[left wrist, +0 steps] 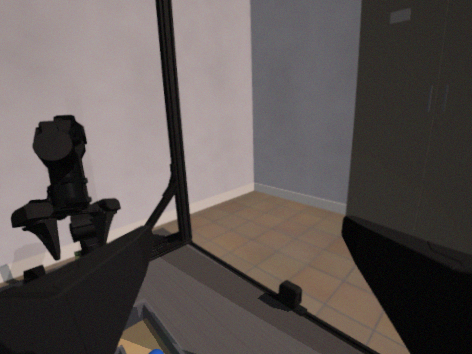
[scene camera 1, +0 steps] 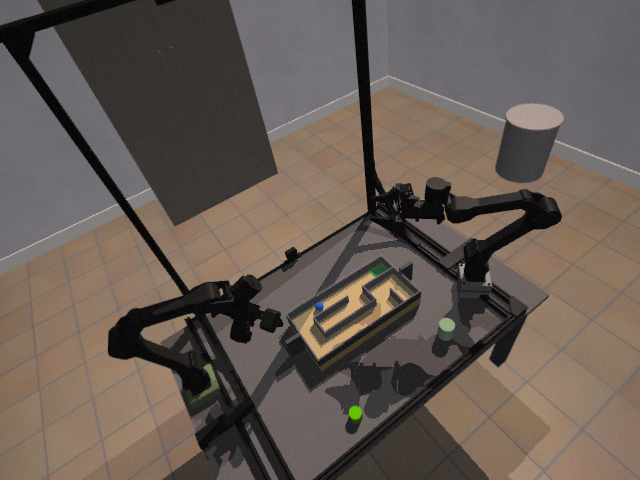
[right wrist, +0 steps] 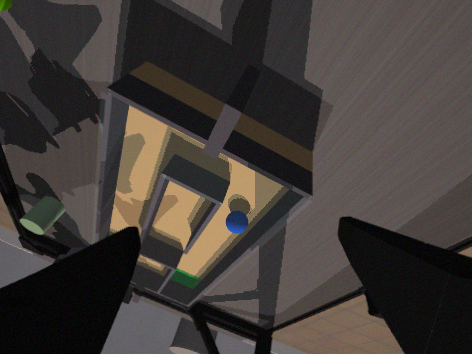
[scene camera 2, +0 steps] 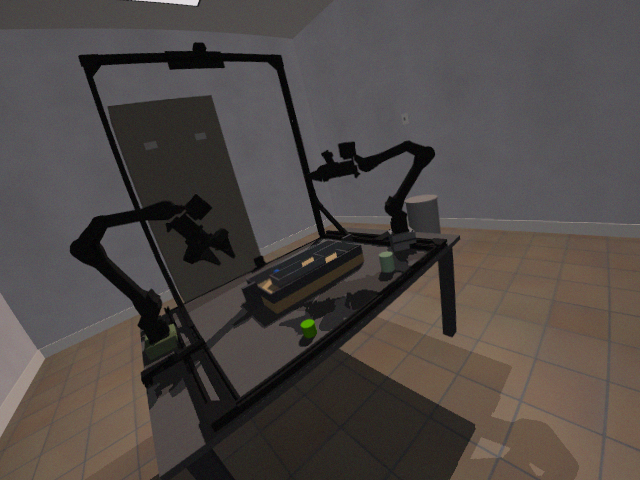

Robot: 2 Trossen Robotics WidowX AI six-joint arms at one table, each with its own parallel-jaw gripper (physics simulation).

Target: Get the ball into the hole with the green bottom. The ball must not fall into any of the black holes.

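Note:
The blue ball lies in the maze box, in the channel along its far long wall, near its left end in scene camera 1. The green-bottomed hole is at the other end of that channel. I cannot make out the black holes. My right gripper is open and empty, above and left of the box's left end in scene camera 1. My left gripper is open and empty, high beyond the box's right end.
A handle juts from the box's right end; another handle juts from its left end. A bright green cylinder and a pale green cylinder stand on the table's near side.

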